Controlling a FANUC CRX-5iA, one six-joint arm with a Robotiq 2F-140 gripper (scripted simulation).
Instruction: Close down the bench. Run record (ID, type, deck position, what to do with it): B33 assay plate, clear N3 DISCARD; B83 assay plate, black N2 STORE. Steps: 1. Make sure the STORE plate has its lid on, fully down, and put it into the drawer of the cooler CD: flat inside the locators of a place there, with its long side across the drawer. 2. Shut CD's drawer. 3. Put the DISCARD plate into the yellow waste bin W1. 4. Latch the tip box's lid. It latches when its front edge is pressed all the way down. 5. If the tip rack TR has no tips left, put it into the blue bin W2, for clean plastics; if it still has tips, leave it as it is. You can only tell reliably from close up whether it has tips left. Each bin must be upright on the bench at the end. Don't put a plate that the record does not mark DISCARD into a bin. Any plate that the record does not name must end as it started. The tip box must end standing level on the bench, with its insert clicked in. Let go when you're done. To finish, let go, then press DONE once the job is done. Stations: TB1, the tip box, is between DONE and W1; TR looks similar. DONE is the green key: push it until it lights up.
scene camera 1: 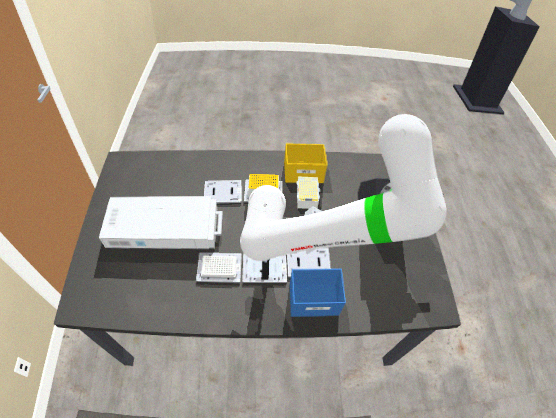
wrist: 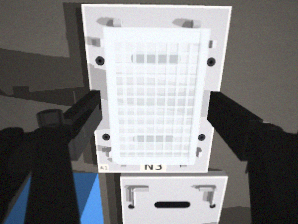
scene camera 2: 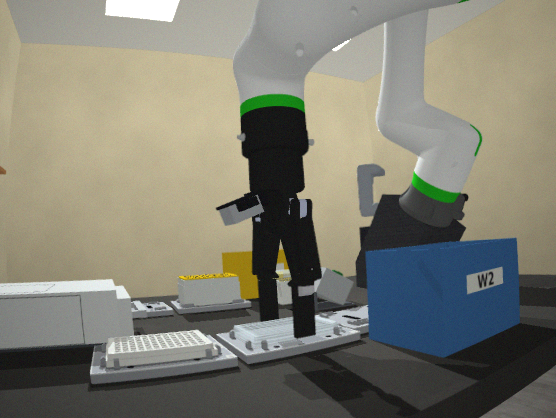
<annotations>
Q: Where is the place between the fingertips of the gripper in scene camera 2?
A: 285, 328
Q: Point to a yellow bin W1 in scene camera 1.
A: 311, 164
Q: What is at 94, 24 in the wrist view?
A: A nest N3.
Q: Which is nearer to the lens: the white well plate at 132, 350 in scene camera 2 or the tip rack TR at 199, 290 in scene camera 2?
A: The white well plate.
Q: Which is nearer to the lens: the tip rack TR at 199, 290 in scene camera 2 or the yellow bin W1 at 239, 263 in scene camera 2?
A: The tip rack TR.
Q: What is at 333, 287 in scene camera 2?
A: A DONE key block.
</annotations>
